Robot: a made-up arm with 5 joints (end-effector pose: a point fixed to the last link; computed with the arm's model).
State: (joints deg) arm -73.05 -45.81 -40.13 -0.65 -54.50
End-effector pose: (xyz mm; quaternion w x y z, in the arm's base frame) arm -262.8 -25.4 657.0 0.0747 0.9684 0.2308 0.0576
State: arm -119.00 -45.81 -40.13 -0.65 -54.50
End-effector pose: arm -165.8 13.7 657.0 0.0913 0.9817 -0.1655 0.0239
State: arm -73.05 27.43 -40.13 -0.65 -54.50
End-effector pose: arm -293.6 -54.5 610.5 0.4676 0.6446 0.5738 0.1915
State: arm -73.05 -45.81 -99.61 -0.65 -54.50
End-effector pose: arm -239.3 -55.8 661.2 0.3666 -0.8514 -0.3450 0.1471
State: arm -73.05 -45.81 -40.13 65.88 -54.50
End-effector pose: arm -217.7 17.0 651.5 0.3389 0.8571 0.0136 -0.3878
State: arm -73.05 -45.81 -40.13 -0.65 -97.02
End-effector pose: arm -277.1 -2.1 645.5 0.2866 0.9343 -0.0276 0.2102
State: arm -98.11 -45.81 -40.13 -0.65 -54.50
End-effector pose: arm -213.7 5.8 657.0 0.0854 0.9954 0.0152 0.0400
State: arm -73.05 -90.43 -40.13 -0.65 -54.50
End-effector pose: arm -233.1 -43.6 676.8 0.1903 -0.9804 0.0337 0.0391
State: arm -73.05 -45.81 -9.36 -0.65 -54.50
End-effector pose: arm -267.3 -12.4 641.6 0.3028 0.9281 0.1452 0.1610
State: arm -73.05 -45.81 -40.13 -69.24 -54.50
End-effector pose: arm -266.8 -63.6 606.0 0.2222 -0.7514 -0.3749 -0.4954
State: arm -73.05 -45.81 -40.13 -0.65 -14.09
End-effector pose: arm -238.4 -39.1 653.5 0.1366 -0.8786 -0.4477 0.0950
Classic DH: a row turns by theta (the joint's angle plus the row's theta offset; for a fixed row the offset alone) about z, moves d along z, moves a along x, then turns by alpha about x. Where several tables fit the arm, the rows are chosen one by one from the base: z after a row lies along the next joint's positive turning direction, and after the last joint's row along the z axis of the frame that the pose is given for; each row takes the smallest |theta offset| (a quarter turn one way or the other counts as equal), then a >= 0, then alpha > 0; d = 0 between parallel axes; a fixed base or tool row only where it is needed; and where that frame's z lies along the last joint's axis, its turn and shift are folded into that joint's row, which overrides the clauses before.
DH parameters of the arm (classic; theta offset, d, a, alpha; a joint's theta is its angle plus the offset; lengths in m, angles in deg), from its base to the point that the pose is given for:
base (fixed): 35.57 0 -0.2068 0
joint 1: -24.06 0.5921 -0.0814 48.63
joint 2: 58.16 0.0504 -0.0236 59.6
joint 3: -36.79 -0.0342 0.017 77.52
joint 4: -27.58 0.0249 -0.0153 100.65
joint 5: -25.68 -0.0205 0.0029 -131.76
tool (fixed): -72.45 -0.0546 0 0

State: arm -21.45 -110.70 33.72 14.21 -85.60
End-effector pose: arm -273.1 -67.9 640.7 0.5535 0.8266 -0.0378 0.0944
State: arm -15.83 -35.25 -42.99 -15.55 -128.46
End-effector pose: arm -334.8 -158.7 618.6 0.0787 0.8100 0.2577 0.5208
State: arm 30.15 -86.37 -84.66 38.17 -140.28
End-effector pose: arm -266.6 -188.6 698.9 0.3389 0.6824 0.6420 0.0854
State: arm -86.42 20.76 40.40 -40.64 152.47
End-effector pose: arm -190.1 -25.3 570.5 0.1526 0.1763 0.2580 -0.9376
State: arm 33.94 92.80 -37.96 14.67 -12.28
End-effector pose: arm -178.2 -231.8 590.8 0.5076 -0.3539 0.5276 0.5821
